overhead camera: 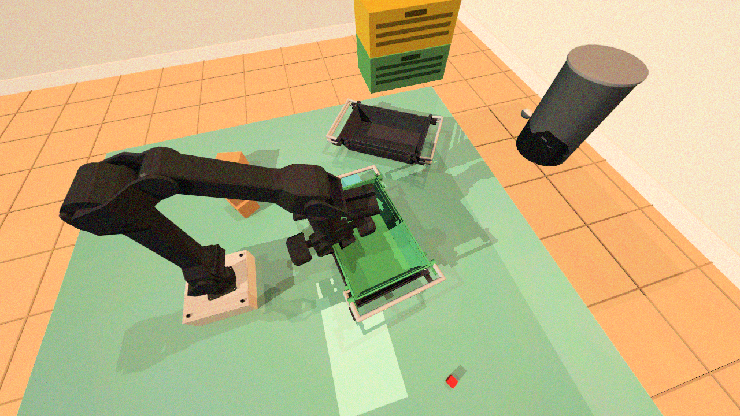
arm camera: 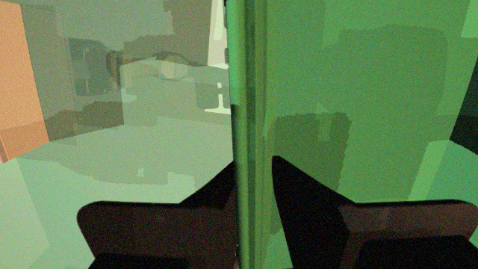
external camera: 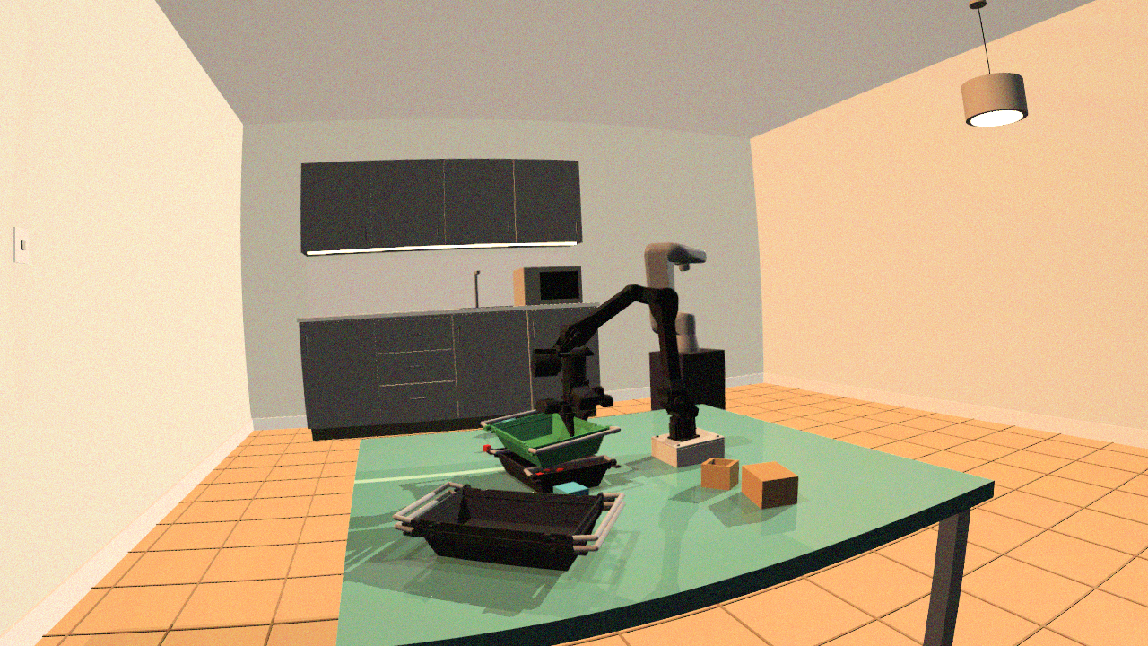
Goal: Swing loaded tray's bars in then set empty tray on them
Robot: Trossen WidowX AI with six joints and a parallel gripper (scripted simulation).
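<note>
Right now my gripper tip is 8 cm short of the green tray and 2 cm below it.
</note>
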